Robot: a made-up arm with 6 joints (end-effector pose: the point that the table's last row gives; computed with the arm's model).
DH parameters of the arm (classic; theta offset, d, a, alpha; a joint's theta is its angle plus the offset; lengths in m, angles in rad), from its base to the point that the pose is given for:
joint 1: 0 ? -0.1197 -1.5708
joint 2: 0 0.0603 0.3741 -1.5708
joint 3: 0 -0.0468 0.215 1.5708
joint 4: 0 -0.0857 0.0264 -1.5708
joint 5: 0 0.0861 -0.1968 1.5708
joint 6: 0 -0.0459 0.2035 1.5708
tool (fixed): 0 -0.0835 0 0
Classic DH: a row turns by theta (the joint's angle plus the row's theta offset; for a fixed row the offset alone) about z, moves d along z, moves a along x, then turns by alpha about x.
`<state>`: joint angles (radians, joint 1 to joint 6).
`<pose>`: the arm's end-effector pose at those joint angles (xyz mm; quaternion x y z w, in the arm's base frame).
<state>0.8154 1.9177 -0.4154 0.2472 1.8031 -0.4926</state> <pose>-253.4 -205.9 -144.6 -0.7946 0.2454 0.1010 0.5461</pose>
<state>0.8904 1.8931 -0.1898 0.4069 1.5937 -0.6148</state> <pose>-172.5 -222.3 -156.3 -0.8225 0.2147 0.1829 0.4939</pose>
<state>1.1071 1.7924 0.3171 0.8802 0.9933 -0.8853</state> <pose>22.0 -204.3 -158.7 -0.8392 0.2756 0.2556 0.3931</pose>
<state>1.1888 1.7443 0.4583 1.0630 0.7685 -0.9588</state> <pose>81.5 -182.5 -149.2 -0.8255 0.3260 0.2313 0.3984</pose>
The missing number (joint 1, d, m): 0.393
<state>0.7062 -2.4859 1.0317 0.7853 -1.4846 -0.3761</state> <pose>-216.8 -381.2 704.6 0.3019 -0.8214 0.4769 0.0822</pose>
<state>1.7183 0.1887 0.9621 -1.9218 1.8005 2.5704</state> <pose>-100.3 707.0 397.9 0.4496 0.4655 0.6383 0.4168</pose>
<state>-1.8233 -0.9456 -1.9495 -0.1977 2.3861 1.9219</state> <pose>444.4 -125.0 319.1 0.5365 0.1315 -0.6262 0.5502</pose>
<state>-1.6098 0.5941 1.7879 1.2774 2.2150 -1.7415</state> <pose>-312.2 -167.8 200.5 0.0158 -0.9847 0.1428 0.0984</pose>
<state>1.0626 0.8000 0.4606 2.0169 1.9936 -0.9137</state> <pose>238.8 219.1 21.9 -0.9615 0.1288 0.2074 0.1263</pose>
